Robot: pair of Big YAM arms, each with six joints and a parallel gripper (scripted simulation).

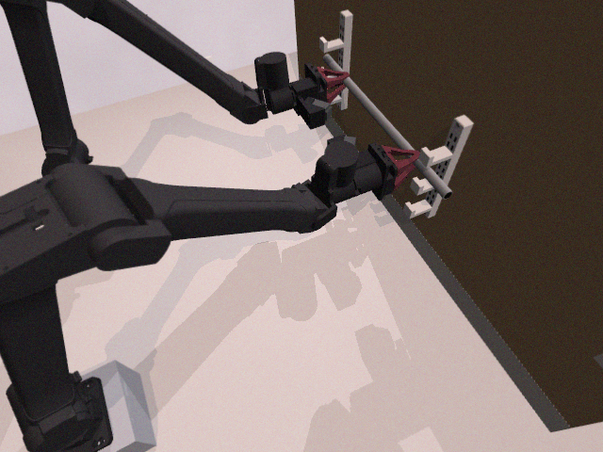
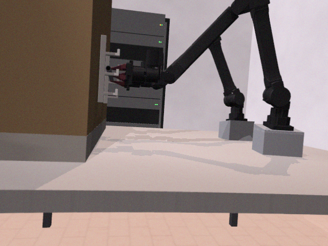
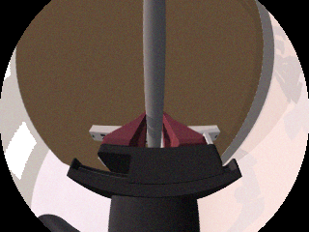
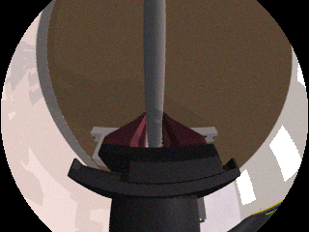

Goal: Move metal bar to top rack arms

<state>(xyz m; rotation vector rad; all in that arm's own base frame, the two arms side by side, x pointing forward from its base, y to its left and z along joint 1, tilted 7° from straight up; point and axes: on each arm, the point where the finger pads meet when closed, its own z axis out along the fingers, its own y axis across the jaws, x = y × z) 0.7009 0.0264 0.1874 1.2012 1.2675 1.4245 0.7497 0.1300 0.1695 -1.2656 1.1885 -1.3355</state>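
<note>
Now: left hand 10 mm short of the grey metal bar and 150 mm to the left of it. The rest, counted from my left hand: brown wall (200 mm ahead, 180 mm to the right, 160 mm above).
My right gripper is now 15 cm to the right of the grey metal bar and 1 cm past it. The rest, counted from my right hand: brown wall 18 cm ahead, 16 cm above, 11 cm to the left.
</note>
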